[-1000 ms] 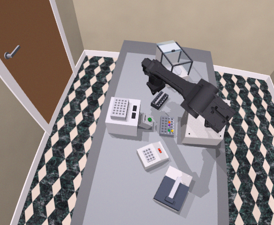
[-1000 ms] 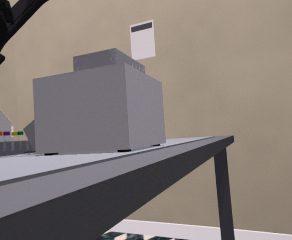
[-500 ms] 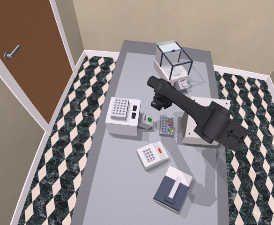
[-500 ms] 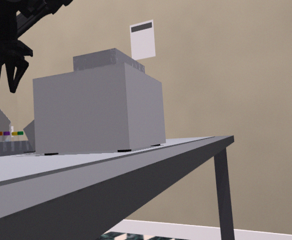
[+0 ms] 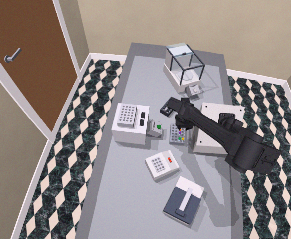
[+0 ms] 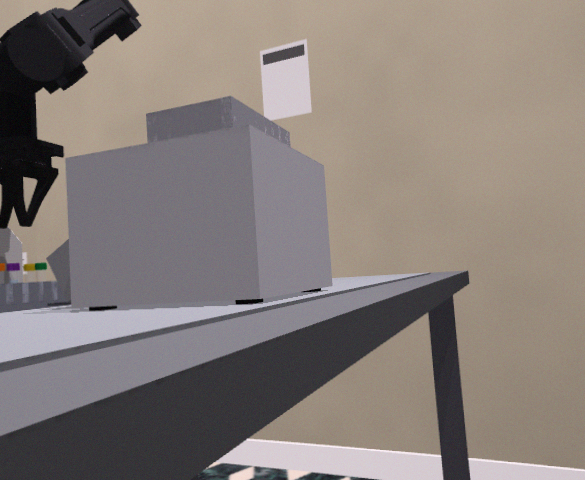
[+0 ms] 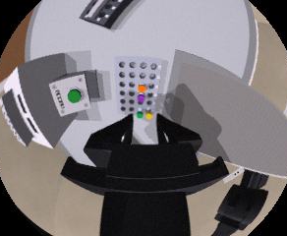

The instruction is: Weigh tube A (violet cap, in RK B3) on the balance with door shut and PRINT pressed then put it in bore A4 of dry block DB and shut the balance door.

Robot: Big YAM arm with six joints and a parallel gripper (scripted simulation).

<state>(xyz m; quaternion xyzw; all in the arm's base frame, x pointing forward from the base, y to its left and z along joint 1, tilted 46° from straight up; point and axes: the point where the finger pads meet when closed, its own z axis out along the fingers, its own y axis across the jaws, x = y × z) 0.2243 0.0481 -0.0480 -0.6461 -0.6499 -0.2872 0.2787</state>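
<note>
The tube rack RK is 10 mm ahead of my hand, 20 mm to the right of it and 90 mm below it. From my hand the other things lie so: dry block DB: 100 mm ahead, 180 mm to the left, 70 mm below; then black magnet block MG: 60 mm ahead, 220 mm to the right, 80 mm below; then white PRINT key: 110 mm behind, 330 mm to the right, 40 mm below.
</note>
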